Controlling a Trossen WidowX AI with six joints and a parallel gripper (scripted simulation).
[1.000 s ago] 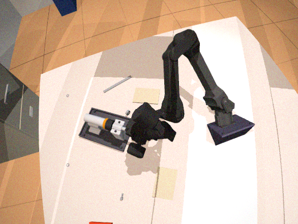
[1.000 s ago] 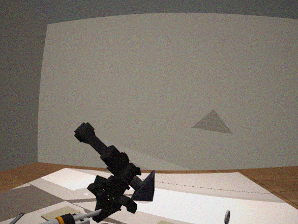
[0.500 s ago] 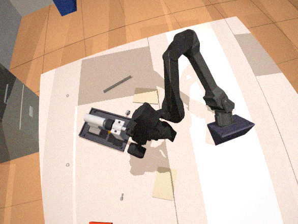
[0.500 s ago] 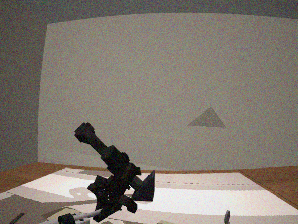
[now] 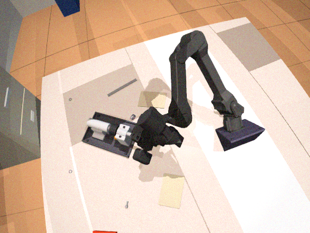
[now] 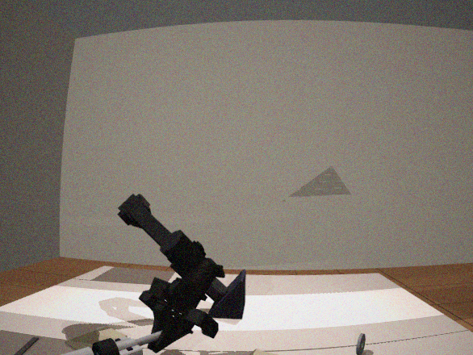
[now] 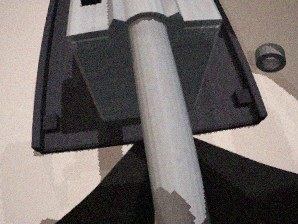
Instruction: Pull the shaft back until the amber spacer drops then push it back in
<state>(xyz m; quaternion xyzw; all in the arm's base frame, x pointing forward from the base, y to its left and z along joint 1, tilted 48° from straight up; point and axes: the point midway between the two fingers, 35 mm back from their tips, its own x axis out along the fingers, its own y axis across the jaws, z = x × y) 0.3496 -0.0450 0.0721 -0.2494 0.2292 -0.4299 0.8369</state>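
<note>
My gripper tip is 60 mm short of the black spacer, 50 mm to the left of it and 20 mm below it. The rest, counted from my gripper tip: grey shaft: 20 mm ahead, 20 mm to the right, 30 mm above; thin grey bar: 300 mm to the right, 50 mm below; amber spacer: 80 mm ahead, 60 mm to the right, 30 mm below.
</note>
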